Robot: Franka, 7 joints.
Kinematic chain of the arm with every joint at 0, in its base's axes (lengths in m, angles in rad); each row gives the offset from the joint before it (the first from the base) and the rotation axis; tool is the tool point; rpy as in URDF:
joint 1: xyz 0 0 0.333 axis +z
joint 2: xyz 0 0 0 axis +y
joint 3: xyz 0 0 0.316 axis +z
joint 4: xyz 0.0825 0 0 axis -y
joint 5: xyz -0.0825 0 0.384 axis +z
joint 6: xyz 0 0 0 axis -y
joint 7: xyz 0.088 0 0 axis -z
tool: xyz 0 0 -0.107 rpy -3.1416 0 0
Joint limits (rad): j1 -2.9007..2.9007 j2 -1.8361..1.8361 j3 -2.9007..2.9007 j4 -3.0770..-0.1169 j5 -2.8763..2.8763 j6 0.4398..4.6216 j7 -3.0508..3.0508
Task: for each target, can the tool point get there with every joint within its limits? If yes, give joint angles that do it. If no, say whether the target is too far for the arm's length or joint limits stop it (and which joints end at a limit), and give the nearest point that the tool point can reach.
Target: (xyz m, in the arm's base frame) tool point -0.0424 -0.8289 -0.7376
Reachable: no: too far | nearest point -0.0285 -0.5566 -0.2847 | short by 0.529 m
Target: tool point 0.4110 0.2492 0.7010
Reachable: yes | joints -0.9122 0.2493 1.4102 -1.8444 -1.0007 4.2425 2.0682
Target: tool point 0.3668 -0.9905 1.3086
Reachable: no: too far | nearest point 0.2189 -0.5910 0.9151 | short by 0.580 m
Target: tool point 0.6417 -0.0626 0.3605
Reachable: yes | joints 1.9504 -1.5441 -1.6050 -1.6147 0.4526 1.7511 1.4546
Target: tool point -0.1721 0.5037 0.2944
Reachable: yes | joints 1.5646 0.2753 0.4337 -2.0443 -0.5773 1.7532 -0.6323
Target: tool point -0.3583 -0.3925 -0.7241
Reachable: no: too far | nearest point -0.2867 -0.3141 -0.3414 | short by 0.397 m
